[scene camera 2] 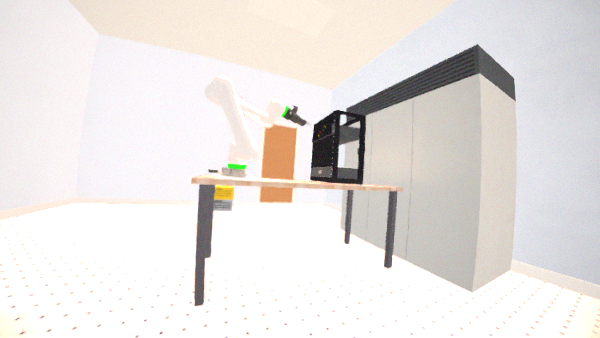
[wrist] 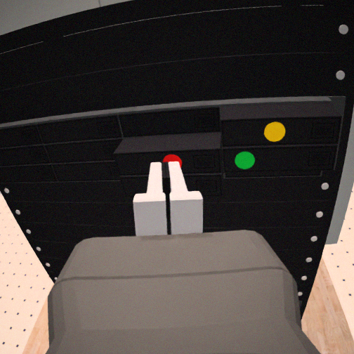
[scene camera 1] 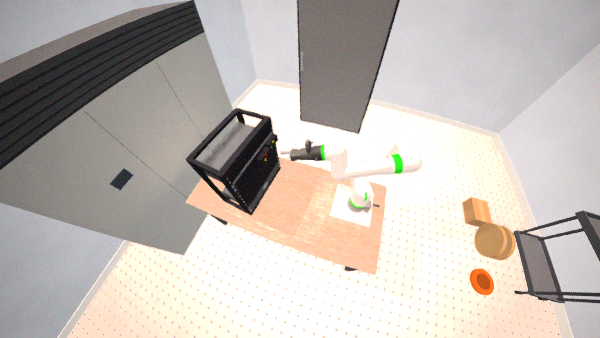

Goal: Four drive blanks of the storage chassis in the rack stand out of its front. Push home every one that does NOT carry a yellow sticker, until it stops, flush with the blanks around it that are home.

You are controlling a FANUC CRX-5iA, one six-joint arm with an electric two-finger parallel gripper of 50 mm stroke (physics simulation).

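Seen in the pictures: gripper, between the fingertips: [scene camera 2: 310, 124] [scene camera 1: 280, 152]; arm's base, origin of its link: [scene camera 2: 236, 176] [scene camera 1: 355, 204].
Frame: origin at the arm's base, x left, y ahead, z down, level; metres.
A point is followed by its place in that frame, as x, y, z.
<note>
The black rack [scene camera 1: 246, 146] @(0.090, 0.754, -0.590) [scene camera 2: 336, 145] @(-0.184, 0.728, -0.300) stands on the table. In the wrist view, a blank with a red sticker [wrist: 172, 159] stands out in the middle column, its top face showing. At the right, a blank with a yellow sticker [wrist: 274, 131] stands out, above a blank with a green sticker [wrist: 244, 160] that seems to stand out too. Another yellow sticker [scene camera 1: 265, 160] @(0.039, 0.692, -0.410) shows below the red one in scene camera 1; the fingers hide that spot in the wrist view. My gripper [wrist: 165, 179] [scene camera 1: 283, 152] @(0.010, 0.585, -0.487) [scene camera 2: 309, 124] @(0.010, 0.585, -0.487) is shut and empty, in front of the rack, overlapping the red sticker's lower edge in the wrist view.
The wooden table [scene camera 1: 280, 215] @(0.244, 0.568, 0.012) [scene camera 2: 295, 184] @(-0.281, 0.343, 0.021) carries the arm and rack. A tall grey cabinet [scene camera 1: 150, 115] [scene camera 2: 440, 165] stands behind the rack. A dark panel [scene camera 1: 340, 60] stands beyond the arm. Cardboard-coloured objects, an orange ring and a cart are at the far right.
</note>
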